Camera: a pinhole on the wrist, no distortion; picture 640 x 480 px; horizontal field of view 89.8 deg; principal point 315.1 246.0 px. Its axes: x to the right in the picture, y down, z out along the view. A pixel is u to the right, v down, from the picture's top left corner.
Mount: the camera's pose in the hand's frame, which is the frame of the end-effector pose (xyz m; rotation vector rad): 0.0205 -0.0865 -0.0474 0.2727 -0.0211 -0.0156
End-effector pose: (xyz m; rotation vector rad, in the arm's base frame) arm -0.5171 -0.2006 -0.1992 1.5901 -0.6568 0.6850
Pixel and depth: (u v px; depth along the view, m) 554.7 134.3 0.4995
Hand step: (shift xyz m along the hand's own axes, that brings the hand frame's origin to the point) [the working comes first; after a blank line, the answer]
In the camera's frame: 0.3727 -0.1737 0.4995

0.3794 -0.3950 0.3937
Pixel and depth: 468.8 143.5 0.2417
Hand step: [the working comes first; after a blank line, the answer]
In the camera's frame: 0.1157 -0.0771 0.2417

0.1296 -0.2280 0.1667
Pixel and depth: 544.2 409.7 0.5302
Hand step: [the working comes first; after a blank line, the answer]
In the camera's frame: 0.3783 0.2703 0.5302

0.3899 0.0242 0.5430
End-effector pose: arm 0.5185 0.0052 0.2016 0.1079 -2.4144 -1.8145
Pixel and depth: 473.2 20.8 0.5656
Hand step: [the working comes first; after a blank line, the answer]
In the camera's frame: 0.2785 -0.3967 0.5656

0.2809 -0.6258 0.3955
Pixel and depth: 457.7 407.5 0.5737
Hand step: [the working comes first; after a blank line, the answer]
In the camera's frame: 0.2548 0.2885 0.5737

0.2656 0.0323 0.5875
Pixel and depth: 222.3 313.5 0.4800
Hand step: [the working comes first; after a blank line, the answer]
In the camera's frame: -0.1387 0.1009 0.4800

-0.1279 -0.1160 0.4393
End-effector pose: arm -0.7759 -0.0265 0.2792 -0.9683 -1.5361 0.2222
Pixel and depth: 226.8 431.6 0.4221
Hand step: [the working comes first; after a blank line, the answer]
In the camera's frame: -0.1161 0.2440 0.4221

-0.1022 0.0369 0.4226
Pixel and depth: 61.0 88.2 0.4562
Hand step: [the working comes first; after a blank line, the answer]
In the camera's frame: -0.3610 -0.2242 0.4562

-0.3536 -0.4186 0.3247
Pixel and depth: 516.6 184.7 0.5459
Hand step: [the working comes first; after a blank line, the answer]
In the camera's frame: 0.3425 -0.1042 0.5459

0.3491 -0.3400 0.4565
